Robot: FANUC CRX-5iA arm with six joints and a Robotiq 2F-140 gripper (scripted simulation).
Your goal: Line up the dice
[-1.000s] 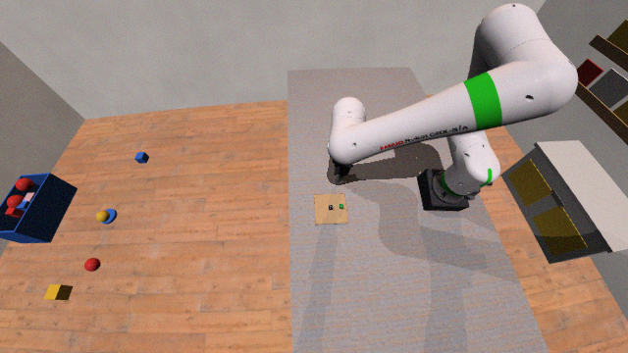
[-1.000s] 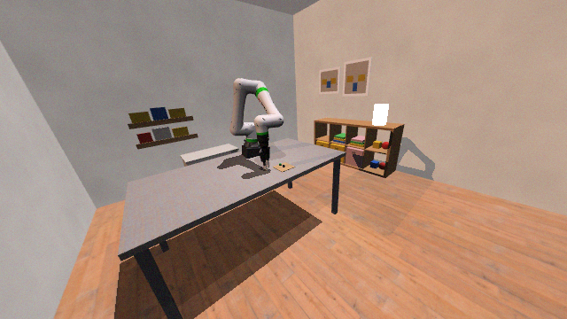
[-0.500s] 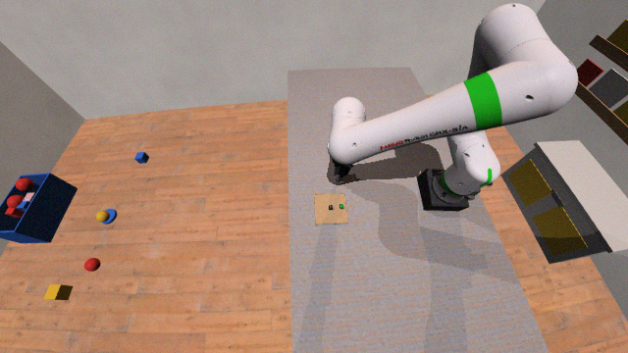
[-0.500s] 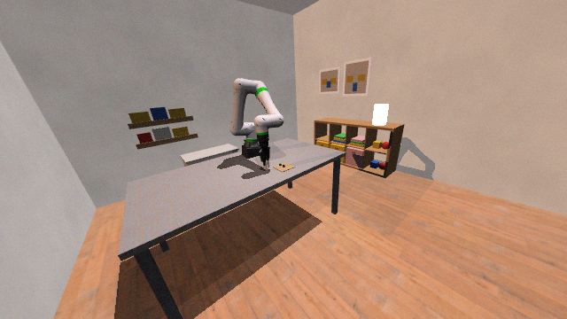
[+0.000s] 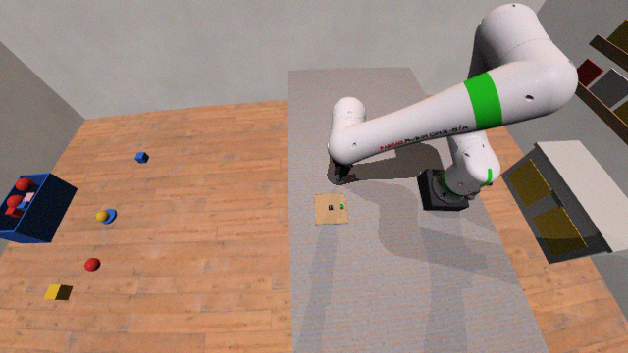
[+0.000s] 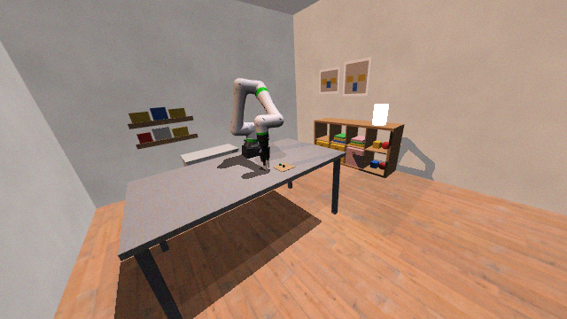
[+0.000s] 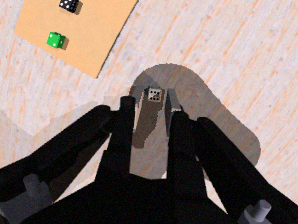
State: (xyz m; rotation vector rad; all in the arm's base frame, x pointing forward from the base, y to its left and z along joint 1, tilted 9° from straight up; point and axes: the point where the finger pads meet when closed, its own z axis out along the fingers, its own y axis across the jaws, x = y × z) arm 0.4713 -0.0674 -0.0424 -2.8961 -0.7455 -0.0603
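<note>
Now: hand 5 cm above the white die. Also, from my hand: black die (15 cm to the left, 4 cm below, 3 cm ahead); then green die (14 cm to the left, 4 cm below, 1 cm behind); then tan mat (15 cm to the left, 5 cm below, 3 cm ahead).
</note>
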